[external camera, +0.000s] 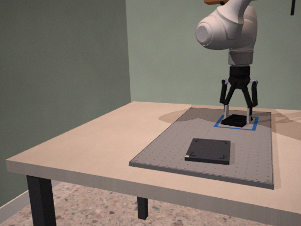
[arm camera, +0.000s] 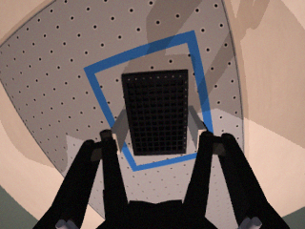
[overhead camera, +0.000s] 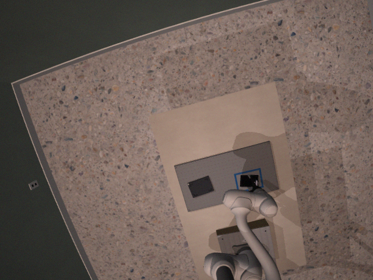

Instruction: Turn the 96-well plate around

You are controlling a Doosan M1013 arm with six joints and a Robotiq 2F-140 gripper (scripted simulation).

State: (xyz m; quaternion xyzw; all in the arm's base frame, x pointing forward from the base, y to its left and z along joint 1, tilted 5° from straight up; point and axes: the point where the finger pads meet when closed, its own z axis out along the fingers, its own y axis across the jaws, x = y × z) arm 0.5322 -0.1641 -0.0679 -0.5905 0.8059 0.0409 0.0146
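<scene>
Now: the plate nest N1 60 mm ahead of my hand, 350 mm to the left of it and 20 mm below it. The rest, counted from my hand: small white A1 mark (110 mm ahead, 430 mm to the left, 20 mm below); black 96-well plate (20 mm below).
</scene>
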